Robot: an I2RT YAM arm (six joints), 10 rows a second.
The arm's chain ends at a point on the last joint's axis. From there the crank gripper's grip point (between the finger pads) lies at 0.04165 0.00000 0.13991 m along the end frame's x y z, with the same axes.
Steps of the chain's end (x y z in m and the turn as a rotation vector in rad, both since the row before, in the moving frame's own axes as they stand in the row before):
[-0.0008, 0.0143, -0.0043, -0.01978, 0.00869, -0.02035]
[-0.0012, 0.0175, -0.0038, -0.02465, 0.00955, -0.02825]
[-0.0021, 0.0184, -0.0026, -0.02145, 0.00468, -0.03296]
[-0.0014, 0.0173, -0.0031, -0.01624, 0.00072, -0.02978]
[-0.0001, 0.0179, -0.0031, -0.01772, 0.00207, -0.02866]
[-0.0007, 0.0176, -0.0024, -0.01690, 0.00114, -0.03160]
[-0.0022, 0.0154, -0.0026, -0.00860, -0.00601, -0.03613]
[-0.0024, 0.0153, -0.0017, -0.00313, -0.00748, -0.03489]
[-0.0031, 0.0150, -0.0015, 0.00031, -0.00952, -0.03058]
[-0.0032, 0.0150, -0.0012, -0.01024, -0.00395, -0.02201]
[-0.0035, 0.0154, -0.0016, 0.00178, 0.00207, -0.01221]
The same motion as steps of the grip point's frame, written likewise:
[0.0004, 0.0162, -0.0047, -0.01978, 0.00869, -0.02035]
[0.0002, 0.0197, -0.0042, -0.02465, 0.00955, -0.02825]
[-0.0014, 0.0200, -0.0028, -0.02145, 0.00468, -0.03296]
[-0.0013, 0.0183, -0.0031, -0.01624, 0.00072, -0.02978]
[0.0002, 0.0192, -0.0032, -0.01772, 0.00207, -0.02866]
[-0.0005, 0.0186, -0.0025, -0.01690, 0.00114, -0.03160]
[-0.0030, 0.0151, -0.0024, -0.00860, -0.00601, -0.03613]
[-0.0035, 0.0143, -0.0014, -0.00313, -0.00748, -0.03489]
[-0.0045, 0.0137, -0.0011, 0.00031, -0.00952, -0.03058]
[-0.0037, 0.0155, -0.0010, -0.01024, -0.00395, -0.02201]
[-0.0032, 0.0146, -0.0017, 0.00178, 0.00207, -0.01221]

